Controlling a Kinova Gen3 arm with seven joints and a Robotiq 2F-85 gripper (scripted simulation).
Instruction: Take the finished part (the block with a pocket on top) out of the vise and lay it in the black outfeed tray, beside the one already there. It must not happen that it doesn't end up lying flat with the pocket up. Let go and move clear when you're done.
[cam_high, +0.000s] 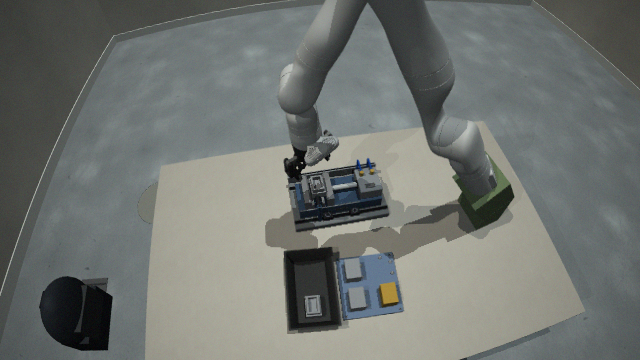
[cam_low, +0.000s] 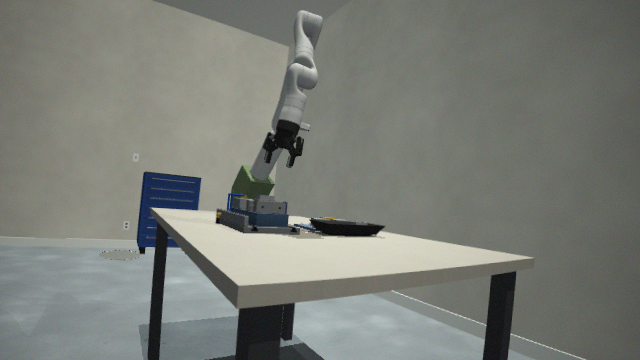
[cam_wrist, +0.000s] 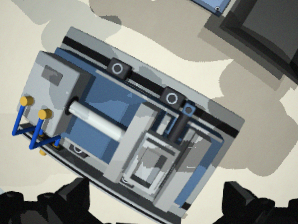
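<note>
Right now my hand is 7 cm past the blue vise, 4 cm to the left of it and 18 cm above it. From my hand the other things lie so: yellow block: 24 cm behind, 28 cm to the left, 20 cm below; then blue plate: 18 cm behind, 24 cm to the left, 22 cm below.
</note>
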